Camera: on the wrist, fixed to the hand. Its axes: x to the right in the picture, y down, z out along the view.
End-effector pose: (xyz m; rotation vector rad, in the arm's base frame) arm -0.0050 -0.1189 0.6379 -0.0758 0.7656 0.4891
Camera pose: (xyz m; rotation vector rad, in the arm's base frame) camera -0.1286 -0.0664 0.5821 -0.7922 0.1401 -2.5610
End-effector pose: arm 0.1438 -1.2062 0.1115 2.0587 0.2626 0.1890
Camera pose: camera 0.1113 -1.1648 0.2471 0.1504 -2.7682 1.4233
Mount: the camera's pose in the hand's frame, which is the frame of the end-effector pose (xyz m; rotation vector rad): -0.0172 0.0962 -0.1077 0.3293 0.1986 -3.0911
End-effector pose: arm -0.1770 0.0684 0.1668 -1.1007 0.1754 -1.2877
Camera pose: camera -0.1886 0.0115 0.0334 -0.0543 1.2033 1.6873
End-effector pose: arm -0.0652 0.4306 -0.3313 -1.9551 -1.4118 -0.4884
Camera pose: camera 0.0275 0.3247 -0.2949 -1.7293 2.2565 0.9778
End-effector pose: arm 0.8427 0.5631 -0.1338 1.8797 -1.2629 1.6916
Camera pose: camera 0.7019 0.5942 -0.1527 1.0083 1.7022 -0.1404
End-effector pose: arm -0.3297 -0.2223 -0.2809 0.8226 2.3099 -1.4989
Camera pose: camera -0.2504 -0.1015 -0.2978 1.7202 -0.5721 0.4779
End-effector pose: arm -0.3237 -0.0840 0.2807 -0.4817 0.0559 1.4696
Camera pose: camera -0.3909 -0.1349 0.1622 0.0120 -0.2231 -1.6047
